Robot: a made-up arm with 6 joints. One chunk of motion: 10 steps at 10 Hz.
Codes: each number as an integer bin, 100 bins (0 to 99) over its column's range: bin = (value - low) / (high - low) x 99, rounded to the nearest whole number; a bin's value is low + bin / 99 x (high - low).
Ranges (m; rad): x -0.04..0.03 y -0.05..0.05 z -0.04..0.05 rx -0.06..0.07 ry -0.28..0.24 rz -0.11..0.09
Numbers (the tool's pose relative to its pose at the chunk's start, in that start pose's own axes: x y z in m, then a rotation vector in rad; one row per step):
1: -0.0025 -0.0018 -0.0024 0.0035 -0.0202 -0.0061
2: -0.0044 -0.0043 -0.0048 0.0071 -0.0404 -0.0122
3: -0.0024 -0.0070 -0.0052 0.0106 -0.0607 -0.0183
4: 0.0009 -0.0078 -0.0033 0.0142 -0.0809 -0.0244
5: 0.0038 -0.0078 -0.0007 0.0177 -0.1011 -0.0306
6: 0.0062 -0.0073 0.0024 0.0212 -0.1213 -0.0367
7: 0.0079 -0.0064 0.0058 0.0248 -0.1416 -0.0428
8: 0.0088 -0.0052 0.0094 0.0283 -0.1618 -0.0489
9: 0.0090 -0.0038 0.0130 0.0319 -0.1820 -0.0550
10: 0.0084 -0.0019 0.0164 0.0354 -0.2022 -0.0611
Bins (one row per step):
1: 53 48 41 48 49 51
2: 50 45 39 51 46 48
3: 53 43 38 54 42 45
4: 58 42 40 57 38 42
5: 62 42 43 59 34 39
6: 65 42 47 62 30 36
7: 68 43 50 65 26 33
8: 69 44 54 67 23 30
9: 69 46 58 70 19 27
10: 68 48 62 73 15 24

